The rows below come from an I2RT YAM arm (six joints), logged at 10 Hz.
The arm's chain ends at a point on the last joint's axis. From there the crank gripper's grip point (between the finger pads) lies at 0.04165 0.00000 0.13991 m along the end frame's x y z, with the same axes.
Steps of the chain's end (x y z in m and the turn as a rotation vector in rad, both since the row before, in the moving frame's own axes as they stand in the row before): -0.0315 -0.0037 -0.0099 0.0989 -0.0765 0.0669; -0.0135 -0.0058 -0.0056 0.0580 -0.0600 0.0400; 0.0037 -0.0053 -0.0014 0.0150 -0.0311 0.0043; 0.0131 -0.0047 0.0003 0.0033 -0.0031 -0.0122; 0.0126 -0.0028 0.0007 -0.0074 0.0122 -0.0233
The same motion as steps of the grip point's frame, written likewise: -0.0419 -0.0152 -0.0077 0.0989 -0.0765 0.0669; -0.0218 -0.0125 -0.0035 0.0580 -0.0600 0.0400; -0.0007 -0.0072 -0.0002 0.0150 -0.0311 0.0043; 0.0127 -0.0057 0.0004 0.0033 -0.0031 -0.0122; 0.0143 -0.0028 0.0002 -0.0074 0.0122 -0.0233
